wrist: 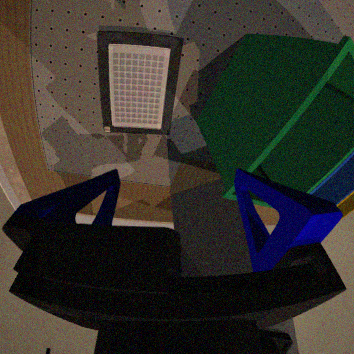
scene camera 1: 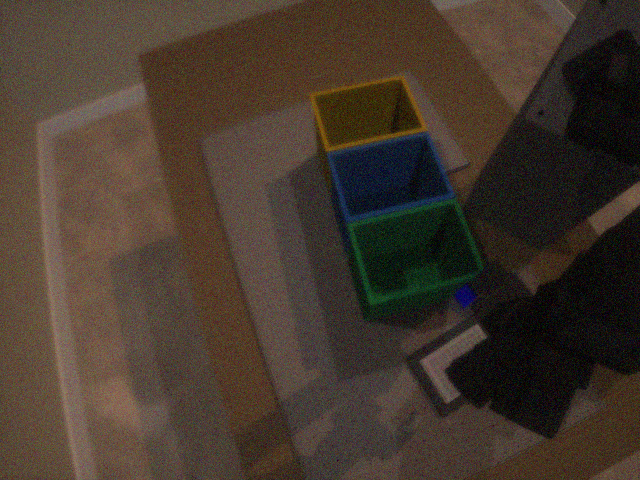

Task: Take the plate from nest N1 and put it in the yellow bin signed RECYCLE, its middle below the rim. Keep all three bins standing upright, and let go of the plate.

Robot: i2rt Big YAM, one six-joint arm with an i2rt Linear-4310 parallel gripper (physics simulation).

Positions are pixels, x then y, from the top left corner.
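Labels:
A green bin is visible in scene camera 1 [403,260] and also in the wrist view [274,112]. The scene has a plate as well, which appears in the wrist view [137,73] and again in scene camera 1 [434,364].

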